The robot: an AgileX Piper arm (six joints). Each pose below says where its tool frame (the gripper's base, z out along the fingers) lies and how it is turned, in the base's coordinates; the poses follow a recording.
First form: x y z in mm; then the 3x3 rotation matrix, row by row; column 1 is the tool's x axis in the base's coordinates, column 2 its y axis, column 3 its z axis. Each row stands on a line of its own.
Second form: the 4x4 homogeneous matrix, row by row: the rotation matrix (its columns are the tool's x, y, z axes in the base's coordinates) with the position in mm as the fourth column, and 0 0 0 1 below. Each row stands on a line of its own. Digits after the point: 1 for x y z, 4 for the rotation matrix.
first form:
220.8, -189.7, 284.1
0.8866, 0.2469, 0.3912
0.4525, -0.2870, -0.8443
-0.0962, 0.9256, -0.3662
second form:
0.8866, 0.2469, 0.3912, 220.8
0.4525, -0.2870, -0.8443, -189.7
-0.0962, 0.9256, -0.3662, 284.1
0, 0, 0, 1

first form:
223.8, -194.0, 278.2
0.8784, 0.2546, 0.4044
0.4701, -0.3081, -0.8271
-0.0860, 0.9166, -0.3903
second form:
0.8784, 0.2546, 0.4044, 223.8
0.4701, -0.3081, -0.8271, -194.0
-0.0860, 0.9166, -0.3903, 278.2
0, 0, 0, 1

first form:
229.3, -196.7, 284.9
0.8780, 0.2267, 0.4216
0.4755, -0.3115, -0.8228
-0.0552, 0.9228, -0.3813
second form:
0.8780, 0.2267, 0.4216, 229.3
0.4755, -0.3115, -0.8228, -196.7
-0.0552, 0.9228, -0.3813, 284.9
0, 0, 0, 1

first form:
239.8, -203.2, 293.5
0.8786, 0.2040, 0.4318
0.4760, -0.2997, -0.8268
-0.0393, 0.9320, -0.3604
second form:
0.8786, 0.2040, 0.4318, 239.8
0.4760, -0.2997, -0.8268, -203.2
-0.0393, 0.9320, -0.3604, 293.5
0, 0, 0, 1

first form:
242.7, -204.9, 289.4
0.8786, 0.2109, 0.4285
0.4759, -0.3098, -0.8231
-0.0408, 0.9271, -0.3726
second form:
0.8786, 0.2109, 0.4285, 242.7
0.4759, -0.3098, -0.8231, -204.9
-0.0408, 0.9271, -0.3726, 289.4
0, 0, 0, 1

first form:
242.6, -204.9, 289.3
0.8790, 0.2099, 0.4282
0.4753, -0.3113, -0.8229
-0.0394, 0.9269, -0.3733
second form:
0.8790, 0.2099, 0.4282, 242.6
0.4753, -0.3113, -0.8229, -204.9
-0.0394, 0.9269, -0.3733, 289.3
0, 0, 0, 1

